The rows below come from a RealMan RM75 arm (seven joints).
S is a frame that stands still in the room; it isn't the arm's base.
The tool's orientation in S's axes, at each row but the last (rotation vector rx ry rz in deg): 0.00, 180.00, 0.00; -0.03, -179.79, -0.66; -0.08, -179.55, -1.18; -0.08, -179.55, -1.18; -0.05, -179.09, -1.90; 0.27, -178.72, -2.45; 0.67, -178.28, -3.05; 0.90, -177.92, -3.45; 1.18, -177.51, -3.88
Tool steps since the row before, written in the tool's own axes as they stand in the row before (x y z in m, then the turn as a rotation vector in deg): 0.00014, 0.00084, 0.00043, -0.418, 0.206, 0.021; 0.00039, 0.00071, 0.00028, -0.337, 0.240, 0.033; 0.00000, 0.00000, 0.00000, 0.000, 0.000, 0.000; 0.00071, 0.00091, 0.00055, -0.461, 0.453, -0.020; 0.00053, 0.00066, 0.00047, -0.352, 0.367, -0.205; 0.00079, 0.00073, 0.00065, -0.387, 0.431, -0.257; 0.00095, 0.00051, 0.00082, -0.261, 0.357, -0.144; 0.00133, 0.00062, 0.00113, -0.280, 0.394, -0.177; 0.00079, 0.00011, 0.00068, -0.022, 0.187, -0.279
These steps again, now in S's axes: -0.00014, 0.00084, -0.00043, 0.418, 0.206, -0.021; -0.00039, 0.00071, -0.00027, 0.337, 0.240, -0.032; 0.00000, 0.00000, 0.00000, 0.000, 0.000, 0.000; -0.00071, 0.00092, -0.00053, 0.462, 0.452, 0.022; -0.00054, 0.00067, -0.00045, 0.355, 0.362, 0.207; -0.00081, 0.00074, -0.00061, 0.391, 0.425, 0.260; -0.00098, 0.00053, -0.00077, 0.263, 0.354, 0.148; -0.00138, 0.00065, -0.00106, 0.282, 0.390, 0.182; -0.00082, 0.00013, -0.00064, 0.032, 0.175, 0.286
